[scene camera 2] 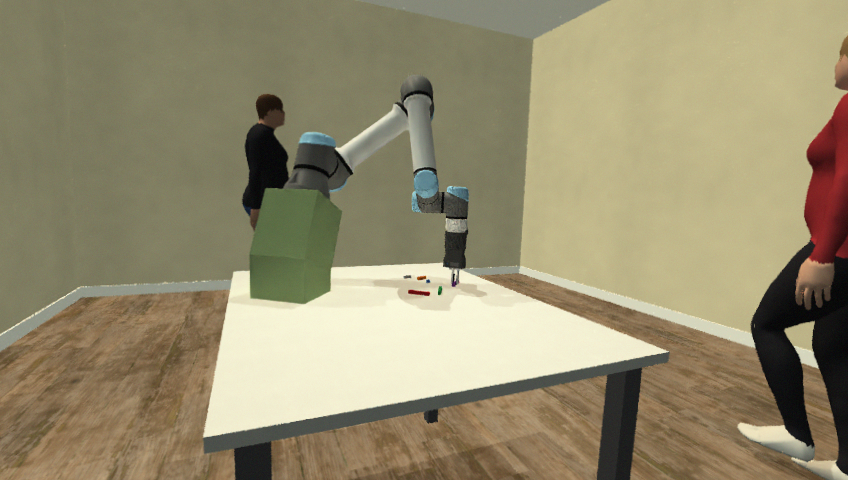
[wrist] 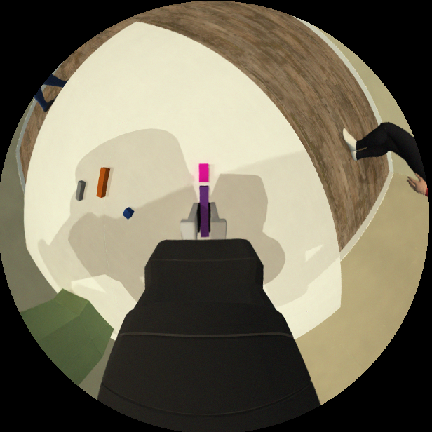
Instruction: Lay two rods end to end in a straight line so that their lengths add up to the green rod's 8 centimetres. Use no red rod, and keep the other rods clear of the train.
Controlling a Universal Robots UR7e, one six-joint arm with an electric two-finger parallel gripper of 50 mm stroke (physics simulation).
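Frame: origin at the arm's base, x ahead, y left, z up, level; millimetres.
Seen in the pictures: gripper, fingertip midpoint: (scene camera 2: 454, 283); arm's base, origin of the base link: (scene camera 2: 305, 200).
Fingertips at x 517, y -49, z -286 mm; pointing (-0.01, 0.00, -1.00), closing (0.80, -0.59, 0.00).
Note:
Offsets run from my fingertips to a thing's top centre.
My gripper (scene camera 2: 455, 278) (wrist: 204, 211) points down low over the table's far part, shut on the purple rod @[dy +0, dx +0, dz +6 mm] (scene camera 2: 454, 284) (wrist: 204, 196). The magenta rod (wrist: 204, 173) lies ahead of the purple rod's far end, in line with it, with a narrow strip showing between them in the wrist view. The magenta rod cannot be made out in the scene view. Whether the purple rod touches the table is unclear. The green rod @[dy -83, dx -91, dz +5 mm] (scene camera 2: 439, 290) lies nearer the scene camera, beside the red rod @[dy -99, dx -172, dz +5 mm] (scene camera 2: 418, 292).
An orange rod @[dy +119, dx -86, dz +5 mm] (scene camera 2: 421, 277) (wrist: 103, 182), a grey rod @[dy +148, dx -134, dz +5 mm] (scene camera 2: 407, 276) (wrist: 80, 190) and a small blue rod @[dy +60, dx -81, dz +5 mm] (scene camera 2: 427, 280) (wrist: 128, 213) lie apart on the gripper's left in the wrist view. A green block (scene camera 2: 285, 237) (wrist: 65, 335) stands under the arm's base. People stand beyond the table.

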